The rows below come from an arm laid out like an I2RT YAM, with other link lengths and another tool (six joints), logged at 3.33 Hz.
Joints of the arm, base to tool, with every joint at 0 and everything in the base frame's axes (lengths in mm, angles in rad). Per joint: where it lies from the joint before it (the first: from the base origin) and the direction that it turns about. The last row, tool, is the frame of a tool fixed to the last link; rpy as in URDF.
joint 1: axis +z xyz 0 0 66.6
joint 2: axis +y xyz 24 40.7 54.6
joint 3: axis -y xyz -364.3 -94.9 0
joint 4: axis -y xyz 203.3 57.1 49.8
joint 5: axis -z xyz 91 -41.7 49.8
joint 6: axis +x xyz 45.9 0 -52.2
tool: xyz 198 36 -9 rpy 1.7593 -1.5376 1.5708
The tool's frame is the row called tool.
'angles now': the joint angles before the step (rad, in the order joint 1, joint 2, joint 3, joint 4, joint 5, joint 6). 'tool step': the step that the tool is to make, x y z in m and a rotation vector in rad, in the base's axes. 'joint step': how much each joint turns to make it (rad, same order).
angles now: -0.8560 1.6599 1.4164 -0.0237 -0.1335 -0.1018
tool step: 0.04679 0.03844 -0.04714 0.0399 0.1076 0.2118
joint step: 0.0534 0.0874 0.0576 -0.0929 -0.1331 -0.1026
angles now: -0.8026 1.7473 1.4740 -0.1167 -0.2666 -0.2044
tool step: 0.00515 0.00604 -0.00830 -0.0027 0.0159 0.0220
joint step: 0.0126 0.0070 -0.0101 0.0035 -0.0035 -0.0164
